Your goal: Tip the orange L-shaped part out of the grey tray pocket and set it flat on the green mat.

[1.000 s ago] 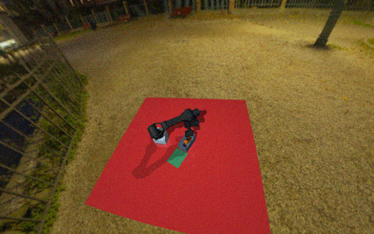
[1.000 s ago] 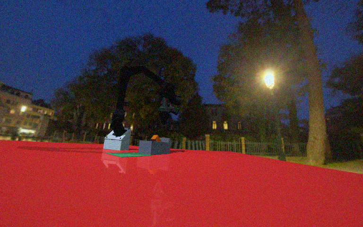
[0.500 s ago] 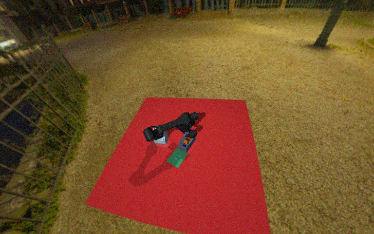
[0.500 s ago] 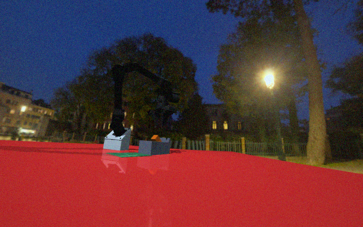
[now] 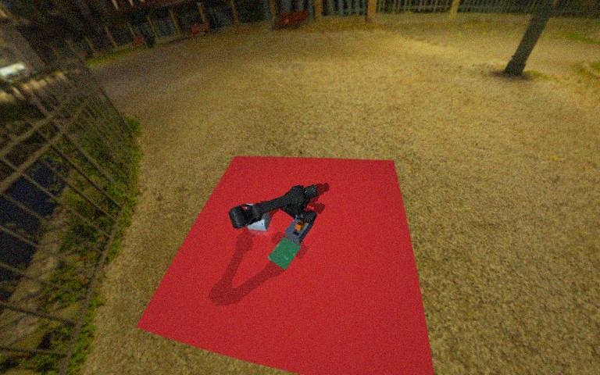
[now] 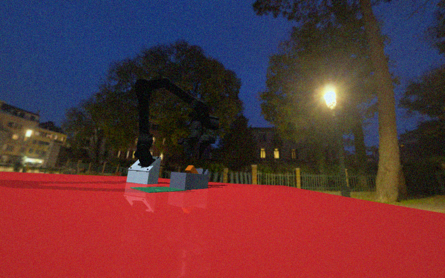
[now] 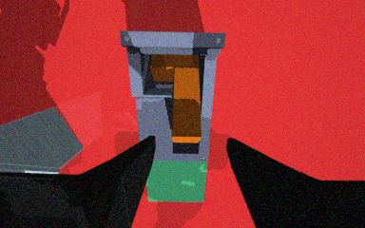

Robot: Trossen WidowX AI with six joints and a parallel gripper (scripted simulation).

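My gripper tip is now 10 mm past the orange L-shaped part, 40 mm to the right of it and 90 mm above it. From my gripper tip the other things lie so: green mat (60 mm behind, 140 mm to the right, 140 mm below).
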